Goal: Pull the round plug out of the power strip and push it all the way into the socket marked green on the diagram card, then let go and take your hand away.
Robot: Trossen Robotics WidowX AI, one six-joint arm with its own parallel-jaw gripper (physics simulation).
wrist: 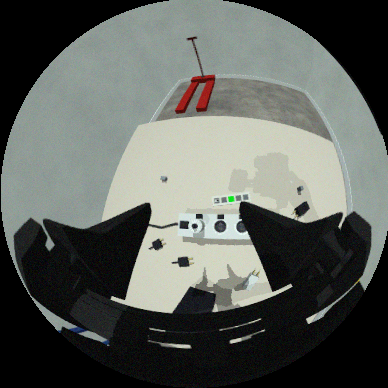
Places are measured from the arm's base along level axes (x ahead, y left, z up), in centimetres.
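Pixels of known places: gripper, fingertip midpoint: [195, 206].
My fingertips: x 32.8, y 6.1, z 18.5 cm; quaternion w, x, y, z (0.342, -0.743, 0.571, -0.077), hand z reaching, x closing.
For each thing: its top centre in the pictures, then the offset to it from my fingertips. "spot": a spot on its surface instead. Level surfaces: height alone.
- white power strip at a spot on its surface: [205, 234] spot: dz -25.6, dx -5.6, dy +1.3 cm
- round white plug at its top centre: [193, 225] dz -19.8, dx -3.6, dy +4.4 cm
- diagram card at a spot on its surface: [216, 200] spot: dz -30.5, dx +6.4, dy +1.8 cm
- middle square at a spot on its surface: [231, 199] spot: dz -30.5, dx +8.2, dy -3.2 cm
- table at its surface level: dz -30.6 cm
The white power strip [205, 234] lies across the table, in the middle of the wrist view, with its cord at the left end. The round white plug [195, 226] sits in the leftmost socket position. Dark round sockets show to its right; the strip's right part is hidden behind the right finger. The diagram card [216, 200] lies just beyond the strip, with a row of squares; the middle square [231, 199] is green. My gripper [195, 206] is open and empty, high above the table, with its fingers on either side of the view of the strip.
Black two-pin plugs [158, 244] [184, 261] [301, 209] lie around the strip. A white plug [251, 281] lies nearer, at right. Small grey cubes [164, 178] [300, 189] lie farther back. A red pallet jack [203, 79] stands on the floor beyond the table [200, 145].
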